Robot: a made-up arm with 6 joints.
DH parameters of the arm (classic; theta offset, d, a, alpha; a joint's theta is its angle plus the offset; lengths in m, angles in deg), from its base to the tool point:
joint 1: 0 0.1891 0 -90
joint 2: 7.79 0 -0.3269 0
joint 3: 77.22 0 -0.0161 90
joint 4: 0 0.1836 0 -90
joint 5: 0 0 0.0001 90
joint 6: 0 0.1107 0 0
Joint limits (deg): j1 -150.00..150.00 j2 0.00..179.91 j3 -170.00..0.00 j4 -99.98..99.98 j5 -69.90..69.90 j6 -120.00..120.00
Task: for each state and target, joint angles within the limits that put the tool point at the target. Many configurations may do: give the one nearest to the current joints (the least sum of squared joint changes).
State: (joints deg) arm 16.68 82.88 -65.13 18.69 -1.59 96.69
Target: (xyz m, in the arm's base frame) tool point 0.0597 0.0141 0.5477
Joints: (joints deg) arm 12.94 41.76 -55.74 18.61 0.56 96.69
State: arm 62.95 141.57 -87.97 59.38 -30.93 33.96
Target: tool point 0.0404 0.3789 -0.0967
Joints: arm 89.01 172.44 -80.62 58.49 -21.07 33.96
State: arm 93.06 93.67 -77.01 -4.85 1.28 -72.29
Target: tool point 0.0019 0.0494 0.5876
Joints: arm 89.69 43.22 -67.74 -5.82 8.34 -72.29
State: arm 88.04 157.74 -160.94 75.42 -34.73 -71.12
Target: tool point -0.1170 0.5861 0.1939
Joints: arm 108.25 168.19 -152.65 78.28 -41.98 -71.12
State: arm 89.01 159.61 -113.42 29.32 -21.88 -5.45
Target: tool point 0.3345 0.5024 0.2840
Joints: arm 58.20 154.93 -139.16 28.33 -21.85 -5.45
